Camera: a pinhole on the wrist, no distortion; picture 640 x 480 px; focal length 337.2 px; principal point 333.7 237.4 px. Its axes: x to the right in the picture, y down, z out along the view. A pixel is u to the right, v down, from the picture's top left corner.
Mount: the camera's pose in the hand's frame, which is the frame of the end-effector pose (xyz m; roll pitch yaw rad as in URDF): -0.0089 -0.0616 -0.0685 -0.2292 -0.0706 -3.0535
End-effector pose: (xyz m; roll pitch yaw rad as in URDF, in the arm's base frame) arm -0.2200 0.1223 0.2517 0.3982 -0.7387 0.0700
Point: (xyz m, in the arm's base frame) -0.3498 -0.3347 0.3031
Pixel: 435 392
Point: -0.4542 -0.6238 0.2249
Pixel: 505 462
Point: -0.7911 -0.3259 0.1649
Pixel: outside the picture
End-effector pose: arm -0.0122 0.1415 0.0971 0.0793 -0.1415 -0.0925
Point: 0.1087 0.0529 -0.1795
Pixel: behind the camera
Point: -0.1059 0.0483 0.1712
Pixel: 500 218
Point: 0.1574 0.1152 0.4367
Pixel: 149 107
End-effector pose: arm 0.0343 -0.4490 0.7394 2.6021 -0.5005 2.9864
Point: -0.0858 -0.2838 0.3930
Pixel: 382 161
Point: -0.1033 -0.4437 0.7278
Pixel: 38 164
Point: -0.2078 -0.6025 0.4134
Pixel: 340 445
